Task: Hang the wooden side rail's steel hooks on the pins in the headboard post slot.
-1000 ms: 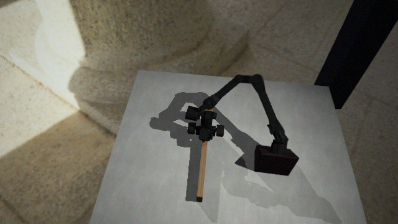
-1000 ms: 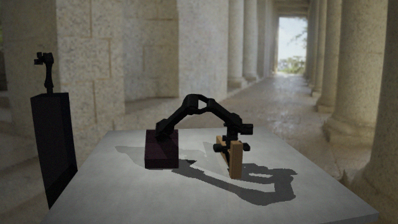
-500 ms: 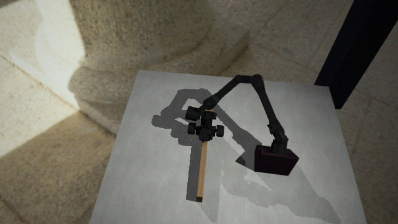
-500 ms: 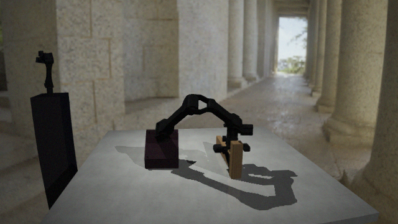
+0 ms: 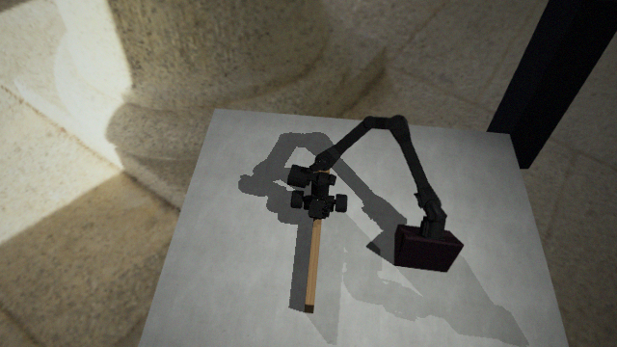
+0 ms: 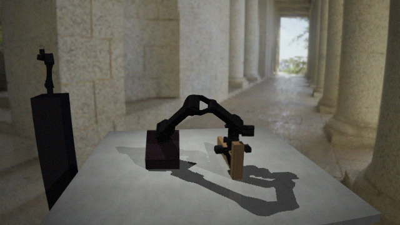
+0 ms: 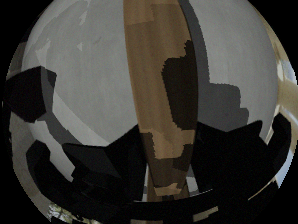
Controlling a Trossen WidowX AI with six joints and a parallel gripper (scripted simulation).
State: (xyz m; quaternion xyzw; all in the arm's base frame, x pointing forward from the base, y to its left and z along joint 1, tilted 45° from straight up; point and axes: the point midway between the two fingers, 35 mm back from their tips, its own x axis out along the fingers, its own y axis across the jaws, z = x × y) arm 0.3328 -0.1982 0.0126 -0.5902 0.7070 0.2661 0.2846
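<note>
My gripper tip is now 90 mm to the left of the wooden headboard post, 50 mm below it and 10 mm past it.
</note>
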